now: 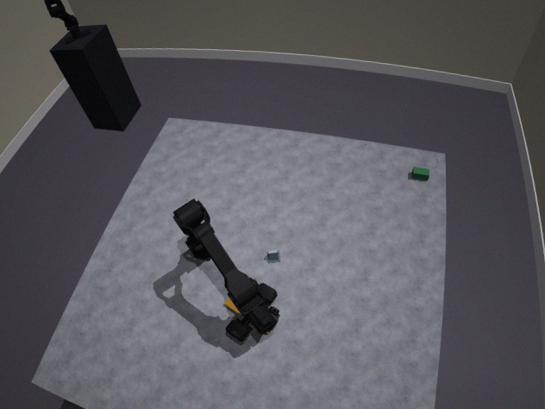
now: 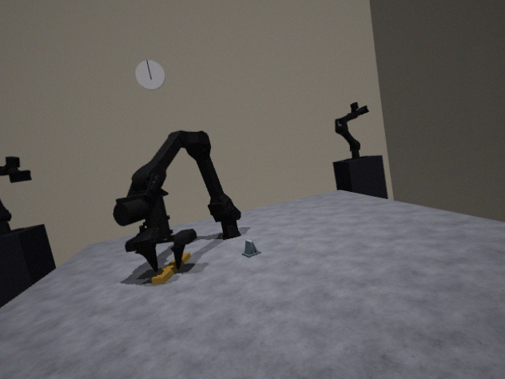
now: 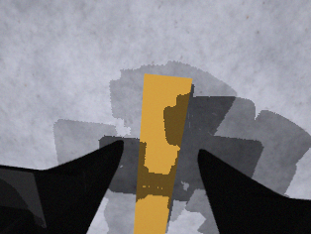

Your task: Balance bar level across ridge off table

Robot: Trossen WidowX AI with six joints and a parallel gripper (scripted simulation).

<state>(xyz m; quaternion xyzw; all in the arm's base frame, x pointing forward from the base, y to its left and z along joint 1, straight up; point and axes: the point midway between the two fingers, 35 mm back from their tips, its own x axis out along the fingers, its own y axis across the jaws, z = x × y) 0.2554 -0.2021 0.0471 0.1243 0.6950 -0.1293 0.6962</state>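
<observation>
My gripper tip is now 30 mm past the yellow bar and 10 mm to the right of it. Round my gripper tip: green block 480 mm ahead, 700 mm to the left.
</observation>
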